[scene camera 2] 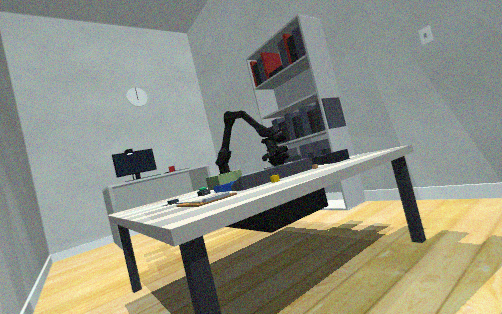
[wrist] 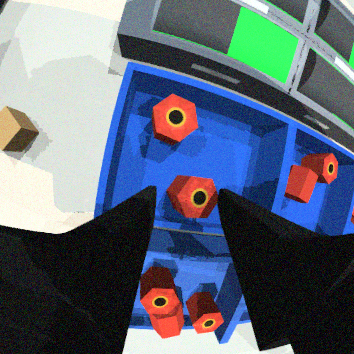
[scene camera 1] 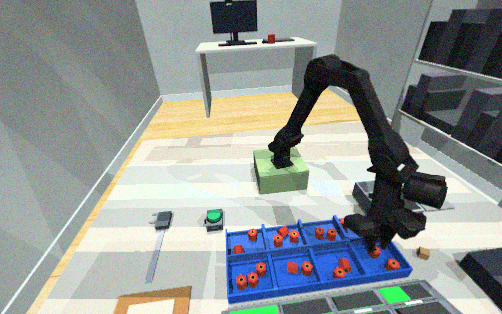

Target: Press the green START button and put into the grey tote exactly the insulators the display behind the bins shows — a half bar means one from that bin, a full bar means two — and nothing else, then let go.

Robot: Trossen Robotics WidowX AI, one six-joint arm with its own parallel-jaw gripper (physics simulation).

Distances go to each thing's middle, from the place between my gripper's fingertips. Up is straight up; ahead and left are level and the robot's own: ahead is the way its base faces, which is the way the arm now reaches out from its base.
Scene:
My gripper is now 190 mm to the left of the display [scene camera 2: 252, 180] and 100 mm short of it.

